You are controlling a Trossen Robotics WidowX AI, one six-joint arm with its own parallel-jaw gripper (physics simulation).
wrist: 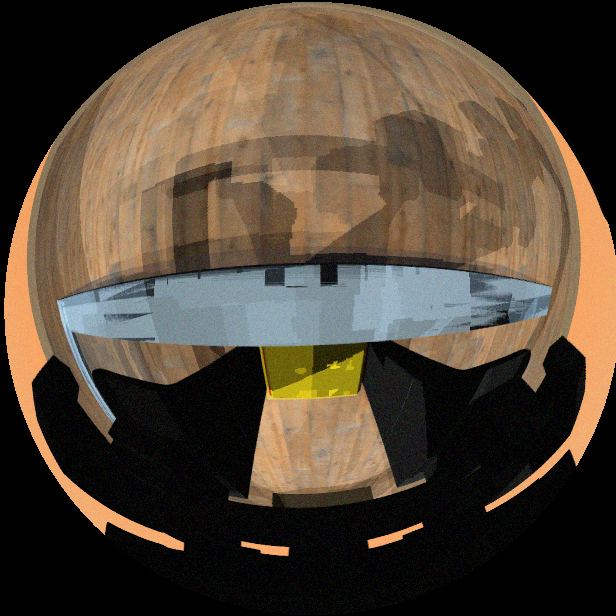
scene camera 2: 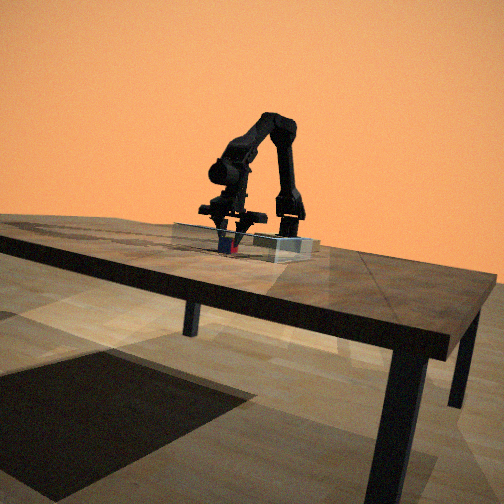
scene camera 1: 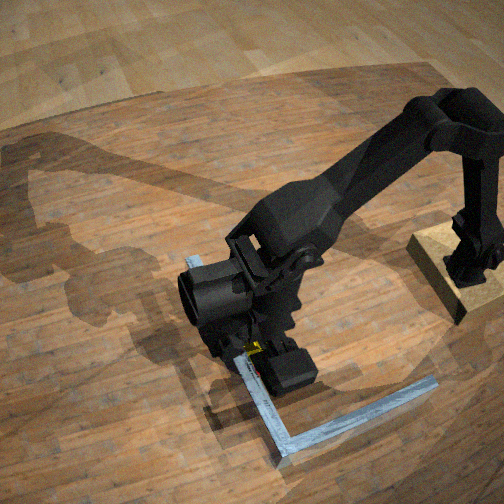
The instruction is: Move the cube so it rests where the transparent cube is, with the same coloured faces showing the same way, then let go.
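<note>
The cube (scene camera 1: 253,347) (scene camera 2: 227,245) (wrist: 313,373) shows a yellow top in the wrist view and blue and red sides in scene camera 2. It sits on the table right against the long arm of a grey L-shaped rail (scene camera 1: 267,407) (wrist: 287,313) (scene camera 2: 285,248). My gripper (scene camera 1: 255,359) (scene camera 2: 230,236) (wrist: 313,393) points down over it and is shut on the cube, one finger on each side. The arm hides most of the cube in scene camera 1. I cannot make out the transparent cube apart from the real one.
The rail's short arm (scene camera 1: 365,412) runs to the right of the gripper. The arm's base stands on a tan block (scene camera 1: 435,260). The wooden table (scene camera 2: 350,325) has dark legs and its front edge faces scene camera 2.
</note>
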